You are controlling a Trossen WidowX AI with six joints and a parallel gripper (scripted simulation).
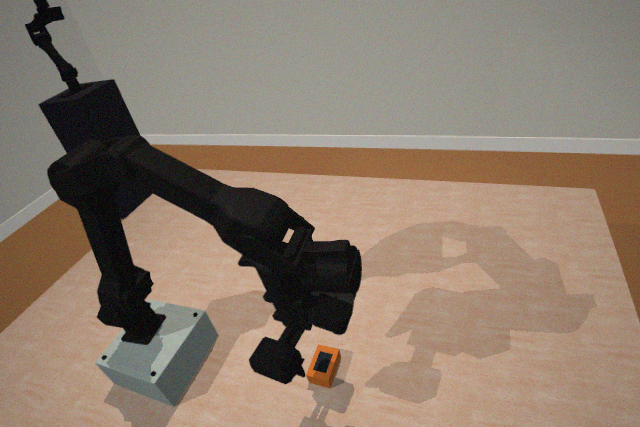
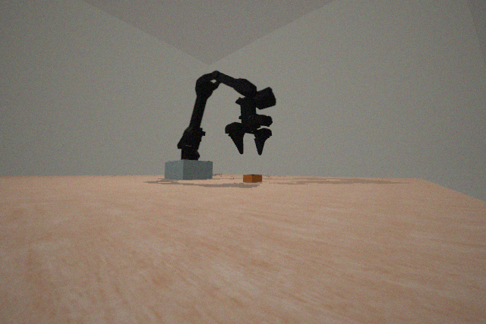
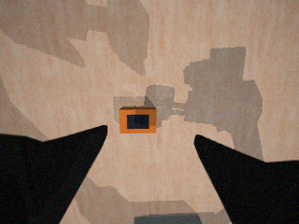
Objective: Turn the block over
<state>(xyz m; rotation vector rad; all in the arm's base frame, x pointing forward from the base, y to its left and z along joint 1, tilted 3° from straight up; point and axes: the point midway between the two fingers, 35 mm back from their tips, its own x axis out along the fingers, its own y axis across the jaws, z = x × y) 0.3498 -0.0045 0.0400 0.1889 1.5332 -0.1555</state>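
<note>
The orange block is 80 mm below my gripper tip, 20 mm to the left of it and 10 mm behind it.
</note>
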